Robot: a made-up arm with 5 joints. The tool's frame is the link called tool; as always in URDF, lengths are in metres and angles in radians. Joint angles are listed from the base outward.
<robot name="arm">
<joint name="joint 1" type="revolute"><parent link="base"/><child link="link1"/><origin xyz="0 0 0.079" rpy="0 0 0"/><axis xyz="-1 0 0"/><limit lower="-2.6" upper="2.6"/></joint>
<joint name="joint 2" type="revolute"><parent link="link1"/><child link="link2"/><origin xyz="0.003 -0.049 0.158" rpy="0 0 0"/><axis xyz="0 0 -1"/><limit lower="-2.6" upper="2.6"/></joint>
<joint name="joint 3" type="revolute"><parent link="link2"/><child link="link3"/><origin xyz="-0.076 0.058 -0.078" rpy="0 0 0"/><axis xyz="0 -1 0"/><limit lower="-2.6" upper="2.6"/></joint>
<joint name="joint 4" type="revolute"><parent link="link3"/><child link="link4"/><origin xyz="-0.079 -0.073 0.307" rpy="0 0 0"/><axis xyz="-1 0 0"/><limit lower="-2.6" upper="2.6"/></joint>
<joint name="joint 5" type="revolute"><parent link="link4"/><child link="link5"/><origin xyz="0.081 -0.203 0.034" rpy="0 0 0"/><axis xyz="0 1 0"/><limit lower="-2.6" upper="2.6"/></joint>
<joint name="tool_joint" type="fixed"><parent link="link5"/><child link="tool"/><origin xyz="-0.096 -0.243 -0.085" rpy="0 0 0"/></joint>
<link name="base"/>
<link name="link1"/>
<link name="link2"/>
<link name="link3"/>
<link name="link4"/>
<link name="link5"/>
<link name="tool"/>
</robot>
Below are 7 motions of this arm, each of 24 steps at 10 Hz.
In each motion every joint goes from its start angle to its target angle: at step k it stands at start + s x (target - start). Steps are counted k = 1, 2, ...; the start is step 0. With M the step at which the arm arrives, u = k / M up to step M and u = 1 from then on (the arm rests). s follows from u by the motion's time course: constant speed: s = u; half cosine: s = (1 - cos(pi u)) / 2; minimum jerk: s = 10 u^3 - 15 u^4 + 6 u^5.
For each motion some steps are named. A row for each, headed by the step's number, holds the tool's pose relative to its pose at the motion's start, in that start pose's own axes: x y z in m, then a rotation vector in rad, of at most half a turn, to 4 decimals.
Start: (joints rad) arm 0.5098 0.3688 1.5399 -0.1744 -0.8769
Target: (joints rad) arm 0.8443 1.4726 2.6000 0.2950 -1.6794
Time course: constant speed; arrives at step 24
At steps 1, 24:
1: 0.0226 0.0135 0.0159 -0.0252 -0.0802 0.0640
24: -0.0652 0.5246 0.4358 0.3534 -1.9446 1.6366

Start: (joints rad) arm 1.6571 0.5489 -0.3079 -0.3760 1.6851
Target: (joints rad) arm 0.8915 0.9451 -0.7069 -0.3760 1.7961
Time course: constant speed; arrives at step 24
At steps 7, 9, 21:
7: 0.0611 -0.0842 0.0551 0.0995 0.2432 0.2280
9: 0.0828 -0.1060 0.0697 0.1245 0.3172 0.2921
21: 0.2471 -0.2073 0.1372 0.2430 0.7986 0.6652

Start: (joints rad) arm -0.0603 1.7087 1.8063 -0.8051 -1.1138
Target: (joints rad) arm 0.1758 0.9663 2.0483 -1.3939 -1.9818
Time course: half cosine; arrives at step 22
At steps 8, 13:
8: -0.0601 0.0038 -0.0678 0.1916 -0.3855 -0.3386
13: -0.0906 0.0495 -0.1379 0.3402 -0.8036 -0.8056

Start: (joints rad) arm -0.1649 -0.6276 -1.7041 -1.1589 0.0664
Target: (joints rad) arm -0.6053 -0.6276 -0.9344 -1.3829 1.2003
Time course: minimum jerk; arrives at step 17
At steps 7, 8, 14, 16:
7: 0.0585 -0.0389 0.0177 -0.0219 0.3645 0.3765
8: 0.0836 -0.0486 0.0239 -0.0536 0.4818 0.4971
14: 0.2365 -0.0471 0.0471 -0.3864 1.0114 1.0626
16: 0.2491 -0.0425 0.0480 -0.4252 1.0474 1.1039

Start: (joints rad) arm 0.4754 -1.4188 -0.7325 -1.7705 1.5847
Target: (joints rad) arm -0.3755 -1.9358 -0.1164 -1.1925 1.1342
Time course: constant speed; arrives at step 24
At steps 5, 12, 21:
5: -0.0764 -0.0146 0.0550 -0.2942 0.0440 -0.1627
12: -0.1615 0.0046 0.1426 -0.7586 0.0514 -0.3333
21: -0.2321 0.0853 0.2290 -1.4179 -0.0031 -0.4258

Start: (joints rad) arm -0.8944 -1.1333 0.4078 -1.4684 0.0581
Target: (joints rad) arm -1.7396 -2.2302 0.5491 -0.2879 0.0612
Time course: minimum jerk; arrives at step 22
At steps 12, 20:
12: 0.1661 -0.0812 0.3093 -0.3713 0.2401 0.7362
20: 0.3115 0.0326 0.4605 -0.6701 0.1088 1.3623

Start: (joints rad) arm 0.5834 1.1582 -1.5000 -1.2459 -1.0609
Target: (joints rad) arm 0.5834 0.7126 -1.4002 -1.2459 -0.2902
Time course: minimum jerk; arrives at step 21
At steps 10, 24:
10: 0.0214 0.0031 0.0541 -0.0905 0.3532 0.1884
24: 0.0648 0.0222 0.1240 -0.2837 0.7765 0.3722

